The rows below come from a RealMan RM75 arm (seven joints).
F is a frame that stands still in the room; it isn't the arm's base.
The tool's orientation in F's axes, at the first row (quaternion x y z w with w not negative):
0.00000, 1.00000, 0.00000, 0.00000
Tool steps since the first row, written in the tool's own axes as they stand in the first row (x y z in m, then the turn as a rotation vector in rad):
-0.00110, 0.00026, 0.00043, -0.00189, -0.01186, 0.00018
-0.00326, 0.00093, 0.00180, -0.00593, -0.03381, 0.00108
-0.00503, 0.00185, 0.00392, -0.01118, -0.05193, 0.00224
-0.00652, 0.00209, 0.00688, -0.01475, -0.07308, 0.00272
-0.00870, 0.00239, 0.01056, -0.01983, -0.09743, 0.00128
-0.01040, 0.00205, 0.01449, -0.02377, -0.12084, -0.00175
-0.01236, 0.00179, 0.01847, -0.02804, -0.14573, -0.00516
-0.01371, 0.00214, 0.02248, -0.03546, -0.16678, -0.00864
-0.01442, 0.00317, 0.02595, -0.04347, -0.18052, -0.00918
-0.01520, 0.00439, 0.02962, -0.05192, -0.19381, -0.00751
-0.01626, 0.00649, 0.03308, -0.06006, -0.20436, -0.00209
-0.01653, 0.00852, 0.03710, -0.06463, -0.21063, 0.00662
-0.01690, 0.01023, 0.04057, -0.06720, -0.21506, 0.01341
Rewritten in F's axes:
0.00110, 0.00026, -0.00043, 0.00189, -0.01186, -0.00018
0.00326, 0.00093, -0.00180, 0.00593, -0.03381, -0.00108
0.00503, 0.00185, -0.00392, 0.01118, -0.05193, -0.00224
0.00652, 0.00209, -0.00688, 0.01475, -0.07308, -0.00272
0.00870, 0.00239, -0.01056, 0.01983, -0.09743, -0.00128
0.01040, 0.00205, -0.01449, 0.02377, -0.12084, 0.00175
0.01236, 0.00179, -0.01847, 0.02804, -0.14573, 0.00516
0.01371, 0.00214, -0.02248, 0.03546, -0.16678, 0.00864
0.01442, 0.00317, -0.02595, 0.04347, -0.18052, 0.00918
0.01520, 0.00439, -0.02962, 0.05192, -0.19381, 0.00751
0.01626, 0.00649, -0.03308, 0.06006, -0.20436, 0.00209
0.01653, 0.00852, -0.03710, 0.06463, -0.21063, -0.00662
0.01690, 0.01023, -0.04057, 0.06720, -0.21506, -0.01341

